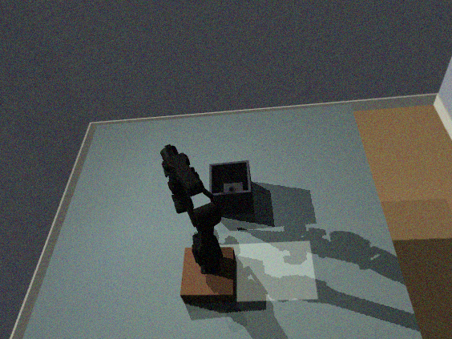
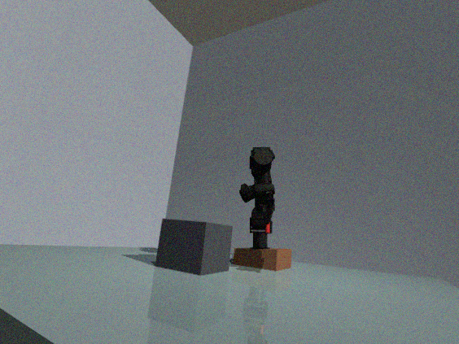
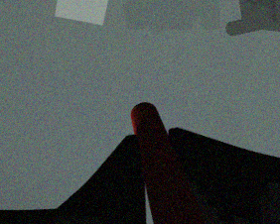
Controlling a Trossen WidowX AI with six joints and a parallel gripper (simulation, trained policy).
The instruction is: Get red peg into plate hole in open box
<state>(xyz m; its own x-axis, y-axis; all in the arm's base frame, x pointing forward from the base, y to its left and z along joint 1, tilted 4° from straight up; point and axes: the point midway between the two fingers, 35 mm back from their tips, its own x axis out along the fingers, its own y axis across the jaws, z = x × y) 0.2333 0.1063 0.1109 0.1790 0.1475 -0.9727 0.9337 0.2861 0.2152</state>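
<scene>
My gripper tip is now 80 mm short of the plate, 200 mm to the left of it and 100 mm above it. Also, from my gripper tip: red peg 10 mm above.
</scene>
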